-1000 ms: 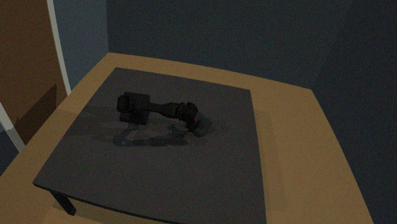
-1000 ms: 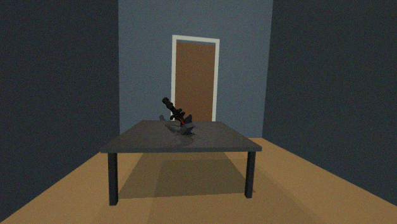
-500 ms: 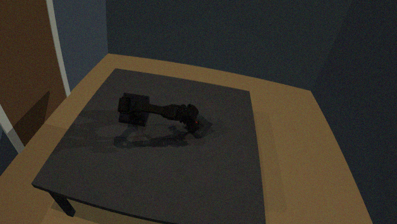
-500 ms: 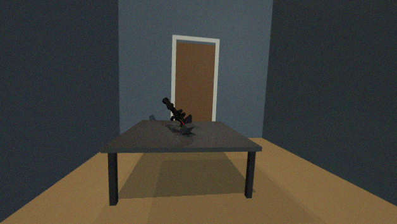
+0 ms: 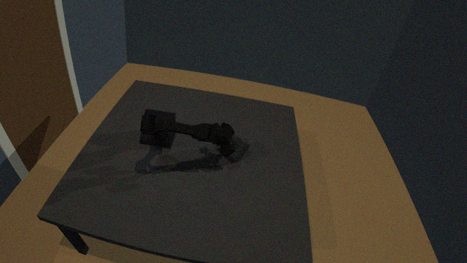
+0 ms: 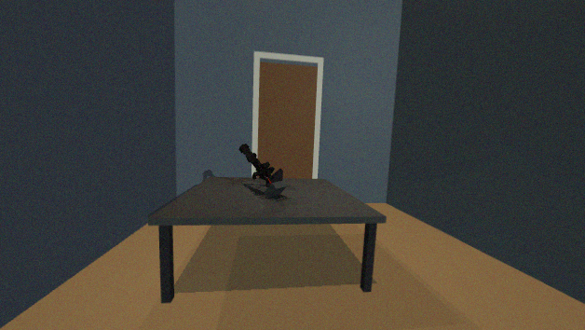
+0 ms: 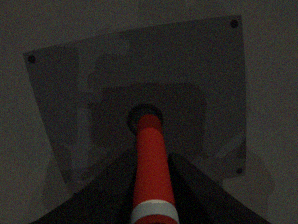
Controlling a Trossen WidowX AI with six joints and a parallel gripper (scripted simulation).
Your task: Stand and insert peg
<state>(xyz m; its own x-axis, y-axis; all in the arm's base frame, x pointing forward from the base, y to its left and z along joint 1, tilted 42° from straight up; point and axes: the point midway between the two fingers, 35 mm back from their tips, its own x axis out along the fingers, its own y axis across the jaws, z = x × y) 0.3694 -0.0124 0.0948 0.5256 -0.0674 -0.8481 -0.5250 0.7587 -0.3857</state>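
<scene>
Now: gripper tip 1 cm to the left of the red peg, 1 cm below it and 1 cm past it. Also, from my gripper tip: panel 5 cm below, 4 cm to the left, 4 cm ahead.
</scene>
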